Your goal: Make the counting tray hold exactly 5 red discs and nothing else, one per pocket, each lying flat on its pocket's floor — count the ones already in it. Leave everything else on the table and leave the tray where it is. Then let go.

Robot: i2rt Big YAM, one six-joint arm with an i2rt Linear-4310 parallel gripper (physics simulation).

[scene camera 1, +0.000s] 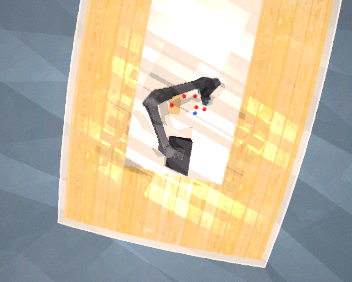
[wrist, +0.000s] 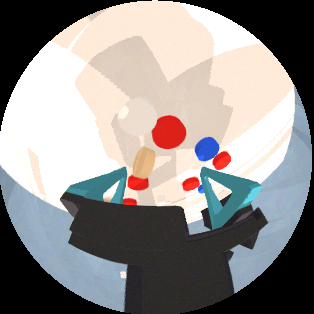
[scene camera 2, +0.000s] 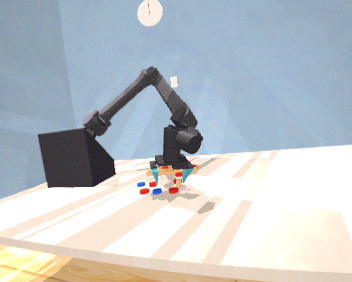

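Observation:
The tan tray is partly hidden by the arm and gripper; in scene camera 2 red discs sit in it. Another red disc lies just beside it. More red discs lie on the table. Blue discs lie among them. A tan disc stands tipped near its edge. A pale disc touches the large red one in view. My gripper is open and empty, low above the discs.
The arm's black base box stands on the pale table. The arm reaches over the tray and hides part of it in scene camera 1. Several discs lie close together around the fingers.

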